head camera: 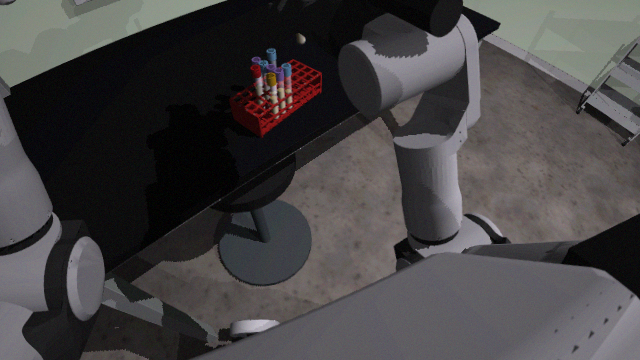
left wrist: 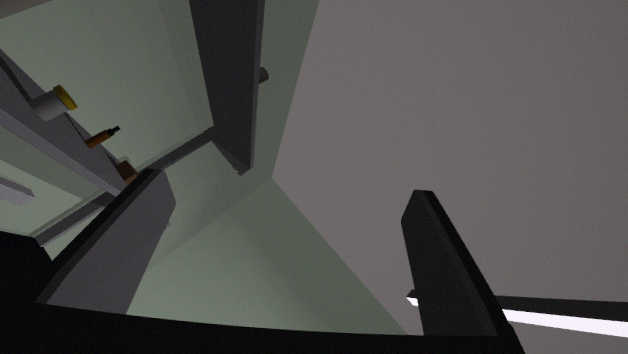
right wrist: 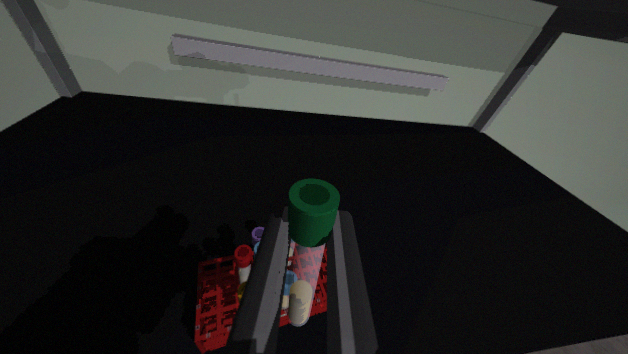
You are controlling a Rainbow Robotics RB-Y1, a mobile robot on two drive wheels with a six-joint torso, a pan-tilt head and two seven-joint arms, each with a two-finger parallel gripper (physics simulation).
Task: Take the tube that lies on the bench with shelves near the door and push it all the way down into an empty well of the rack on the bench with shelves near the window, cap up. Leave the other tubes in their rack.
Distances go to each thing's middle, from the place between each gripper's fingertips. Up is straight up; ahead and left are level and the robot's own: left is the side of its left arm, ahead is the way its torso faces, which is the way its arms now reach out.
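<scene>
The red tube rack [head camera: 306,82] has my left hand 580 mm above it, 210 mm to the left of it and 100 mm short of it. My right gripper is 20 mm to the right of the rack and 70 mm short of it, and I see that this gripper is 250 mm above it. Going by its middle, the red tube rack is nearer to my right gripper than to my left hand.
</scene>
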